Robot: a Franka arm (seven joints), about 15 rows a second.
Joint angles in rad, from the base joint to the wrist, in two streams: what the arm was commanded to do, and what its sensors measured. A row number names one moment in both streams.
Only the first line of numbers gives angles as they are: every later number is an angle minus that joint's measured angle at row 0.
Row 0, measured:
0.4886 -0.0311 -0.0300 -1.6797 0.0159 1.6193 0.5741
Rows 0 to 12, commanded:
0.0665 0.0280 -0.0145 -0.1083 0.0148 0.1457 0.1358
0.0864 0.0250 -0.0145 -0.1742 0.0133 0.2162 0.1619
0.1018 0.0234 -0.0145 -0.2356 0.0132 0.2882 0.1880
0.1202 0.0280 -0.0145 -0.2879 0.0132 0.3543 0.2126
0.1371 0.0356 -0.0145 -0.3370 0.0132 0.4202 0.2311
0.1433 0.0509 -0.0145 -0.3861 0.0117 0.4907 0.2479
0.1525 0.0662 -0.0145 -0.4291 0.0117 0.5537 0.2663
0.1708 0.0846 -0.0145 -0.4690 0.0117 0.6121 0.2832
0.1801 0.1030 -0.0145 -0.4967 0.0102 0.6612 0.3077
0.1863 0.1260 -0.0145 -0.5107 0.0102 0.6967 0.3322
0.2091 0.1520 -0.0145 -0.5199 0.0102 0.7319 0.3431
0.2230 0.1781 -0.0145 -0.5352 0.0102 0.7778 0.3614
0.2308 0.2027 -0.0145 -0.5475 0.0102 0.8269 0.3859
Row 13, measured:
0.1897 0.1504 -0.0025 -0.5153 0.0009 0.7123 0.3250
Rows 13 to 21, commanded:
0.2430 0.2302 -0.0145 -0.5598 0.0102 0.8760 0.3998
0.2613 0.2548 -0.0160 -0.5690 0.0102 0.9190 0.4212
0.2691 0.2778 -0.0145 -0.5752 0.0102 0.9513 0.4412
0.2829 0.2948 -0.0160 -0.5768 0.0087 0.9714 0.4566
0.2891 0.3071 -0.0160 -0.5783 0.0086 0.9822 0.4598
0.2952 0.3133 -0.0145 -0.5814 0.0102 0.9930 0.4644
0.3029 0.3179 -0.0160 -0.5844 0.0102 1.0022 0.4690
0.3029 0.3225 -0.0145 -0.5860 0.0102 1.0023 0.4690
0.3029 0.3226 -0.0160 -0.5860 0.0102 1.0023 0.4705
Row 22, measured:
0.2881 0.3212 -0.0031 -0.5769 0.0009 0.9752 0.4563
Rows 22 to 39, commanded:
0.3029 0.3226 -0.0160 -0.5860 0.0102 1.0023 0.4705
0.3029 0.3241 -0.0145 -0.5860 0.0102 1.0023 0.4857
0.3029 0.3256 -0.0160 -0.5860 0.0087 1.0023 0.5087
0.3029 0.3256 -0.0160 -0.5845 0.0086 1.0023 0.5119
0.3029 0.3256 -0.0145 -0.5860 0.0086 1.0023 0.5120
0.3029 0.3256 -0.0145 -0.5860 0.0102 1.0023 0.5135
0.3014 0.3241 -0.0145 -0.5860 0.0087 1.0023 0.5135
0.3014 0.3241 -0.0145 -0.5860 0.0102 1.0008 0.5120
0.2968 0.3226 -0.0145 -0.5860 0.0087 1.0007 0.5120
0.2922 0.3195 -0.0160 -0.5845 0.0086 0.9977 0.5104
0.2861 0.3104 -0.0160 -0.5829 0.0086 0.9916 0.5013
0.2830 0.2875 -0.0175 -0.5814 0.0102 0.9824 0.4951
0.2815 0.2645 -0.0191 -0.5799 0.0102 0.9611 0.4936
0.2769 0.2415 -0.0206 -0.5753 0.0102 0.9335 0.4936
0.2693 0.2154 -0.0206 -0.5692 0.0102 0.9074 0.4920
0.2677 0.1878 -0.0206 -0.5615 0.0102 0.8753 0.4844
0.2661 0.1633 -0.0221 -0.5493 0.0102 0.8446 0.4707
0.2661 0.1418 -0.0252 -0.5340 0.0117 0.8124 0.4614
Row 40, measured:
0.2736 0.2304 -0.0222 -0.5557 0.0008 0.9124 0.4954
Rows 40 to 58, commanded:
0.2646 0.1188 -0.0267 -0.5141 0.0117 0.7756 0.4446
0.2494 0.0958 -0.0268 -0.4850 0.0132 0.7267 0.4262
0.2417 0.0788 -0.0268 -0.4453 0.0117 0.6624 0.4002
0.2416 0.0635 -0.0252 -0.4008 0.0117 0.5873 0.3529
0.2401 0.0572 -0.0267 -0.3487 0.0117 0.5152 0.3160
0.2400 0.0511 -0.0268 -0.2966 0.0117 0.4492 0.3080
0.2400 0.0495 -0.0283 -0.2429 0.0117 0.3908 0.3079
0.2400 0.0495 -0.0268 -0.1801 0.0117 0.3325 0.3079
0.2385 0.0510 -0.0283 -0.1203 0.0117 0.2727 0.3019
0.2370 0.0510 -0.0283 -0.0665 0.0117 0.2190 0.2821
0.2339 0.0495 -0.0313 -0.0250 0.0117 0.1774 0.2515
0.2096 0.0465 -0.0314 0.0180 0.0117 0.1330 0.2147
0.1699 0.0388 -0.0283 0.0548 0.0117 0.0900 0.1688
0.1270 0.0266 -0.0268 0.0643 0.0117 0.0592 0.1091
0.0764 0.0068 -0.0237 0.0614 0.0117 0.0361 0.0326
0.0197 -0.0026 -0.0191 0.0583 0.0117 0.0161 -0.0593
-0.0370 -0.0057 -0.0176 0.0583 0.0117 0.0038 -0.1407
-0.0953 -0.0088 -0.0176 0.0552 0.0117 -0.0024 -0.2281
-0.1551 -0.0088 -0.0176 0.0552 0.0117 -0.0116 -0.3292
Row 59, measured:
-0.0109 -0.0041 -0.0309 0.0480 0.0004 0.0303 -0.1044
